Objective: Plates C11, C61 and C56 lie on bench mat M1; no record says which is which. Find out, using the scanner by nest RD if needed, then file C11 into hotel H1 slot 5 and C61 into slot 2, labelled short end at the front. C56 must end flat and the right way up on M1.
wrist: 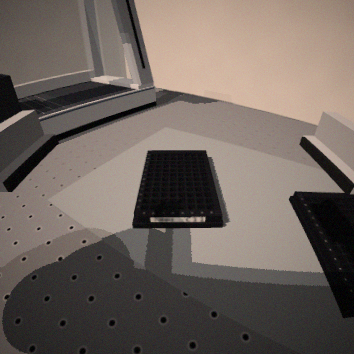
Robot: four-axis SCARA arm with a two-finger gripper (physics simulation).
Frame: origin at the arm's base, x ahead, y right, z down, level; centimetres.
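Seen in the pictures: gripper, fingertip midpoint: (178, 123).
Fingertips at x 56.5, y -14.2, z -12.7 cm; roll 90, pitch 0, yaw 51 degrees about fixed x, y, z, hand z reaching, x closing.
Offsets run from my fingertips to a thing's middle. "spot": to the spot under its first point. Level surfaces: height alone.
A black plate {dx +6.4, dy -5.4, dz +10.4 cm} (177, 187) lies flat, wells up, on the light grey mat {dz +11.1 cm} (250, 235) in the middle of the wrist view. The white label on its near short end is blurred; it seems to read C11. A second black plate {spot: dx +7.3, dy +10.5, dz +9.7 cm} (325, 240) lies on the mat at the right, cut off by the view's edge; no label shows on it. The third plate does not show. My gripper (178, 123) is open and empty, its fingers wide apart at the left and right edges, above the plates.
A pale structure (100, 114) with upright posts and a dark floor stands at the upper left, behind the left finger. The perforated bench top {dz +11.4 cm} (75, 305) spreads in front of the mat, partly in shadow. A plain beige wall (240, 45) rises behind.
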